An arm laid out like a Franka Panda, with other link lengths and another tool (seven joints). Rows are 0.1 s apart.
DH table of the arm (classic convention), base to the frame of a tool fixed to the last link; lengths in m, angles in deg. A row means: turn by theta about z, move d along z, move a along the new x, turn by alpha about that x. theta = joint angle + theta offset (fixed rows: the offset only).
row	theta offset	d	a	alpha
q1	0	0.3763	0	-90
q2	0	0	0	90
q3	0	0.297	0.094	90
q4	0	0	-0.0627	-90
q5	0	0.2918	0	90
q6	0	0	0.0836	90
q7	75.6	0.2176	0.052	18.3
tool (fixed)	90	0.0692	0	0
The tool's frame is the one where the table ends.
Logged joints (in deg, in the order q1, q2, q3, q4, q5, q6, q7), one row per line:
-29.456, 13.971, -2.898, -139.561, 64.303, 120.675, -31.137
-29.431, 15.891, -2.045, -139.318, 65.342, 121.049, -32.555
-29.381, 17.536, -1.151, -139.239, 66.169, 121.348, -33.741
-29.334, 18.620, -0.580, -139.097, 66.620, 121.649, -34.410
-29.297, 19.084, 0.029, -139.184, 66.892, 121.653, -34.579
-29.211, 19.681, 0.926, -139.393, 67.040, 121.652, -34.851
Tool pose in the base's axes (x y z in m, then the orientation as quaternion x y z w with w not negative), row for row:
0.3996, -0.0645, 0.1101, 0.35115, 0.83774, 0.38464, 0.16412
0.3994, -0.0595, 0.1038, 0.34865, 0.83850, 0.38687, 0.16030
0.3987, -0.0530, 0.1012, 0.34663, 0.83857, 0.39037, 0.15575
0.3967, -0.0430, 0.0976, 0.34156, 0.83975, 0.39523, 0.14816
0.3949, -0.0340, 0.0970, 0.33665, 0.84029, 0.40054, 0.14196
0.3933, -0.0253, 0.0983, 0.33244, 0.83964, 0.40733, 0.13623
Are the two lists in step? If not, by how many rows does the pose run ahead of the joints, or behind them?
The pose runs 2 rows ahead of the joints: the pose in row i belongs to the joints in row i + 2.
